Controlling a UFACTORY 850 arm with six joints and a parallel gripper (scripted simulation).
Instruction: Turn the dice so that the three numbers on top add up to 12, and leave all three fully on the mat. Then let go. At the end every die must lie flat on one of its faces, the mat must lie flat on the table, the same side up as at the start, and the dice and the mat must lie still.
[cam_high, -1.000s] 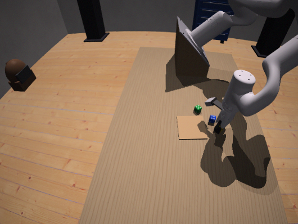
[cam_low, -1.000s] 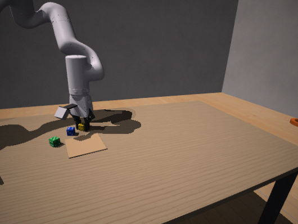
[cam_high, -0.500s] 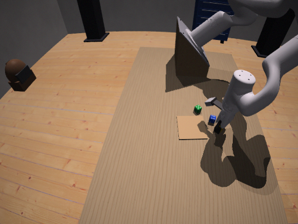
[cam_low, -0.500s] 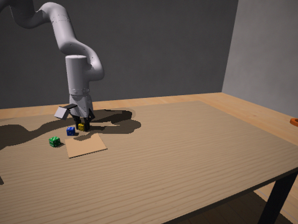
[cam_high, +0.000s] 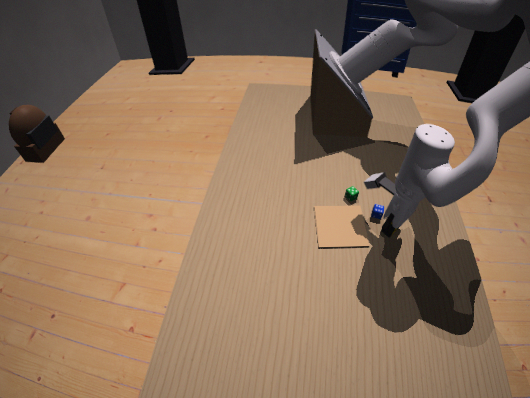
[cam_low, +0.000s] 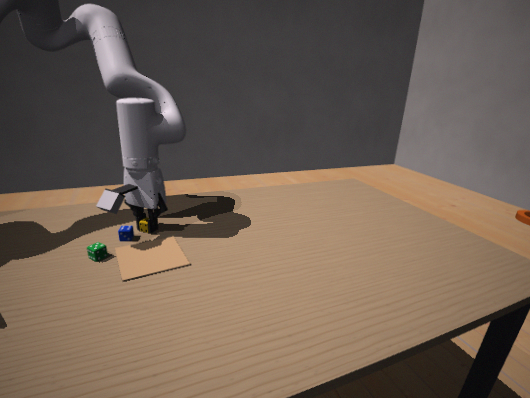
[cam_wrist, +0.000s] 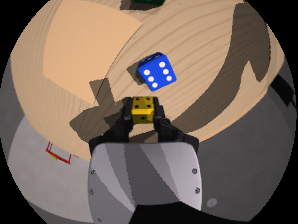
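Right now the yellow die is 1 cm below my hand. Round my hand: tan mat (14 cm to the right, 2 cm below); then blue die (5 cm behind, 3 cm to the right, 1 cm below); then green die (11 cm to the right, 11 cm behind, 1 cm below).
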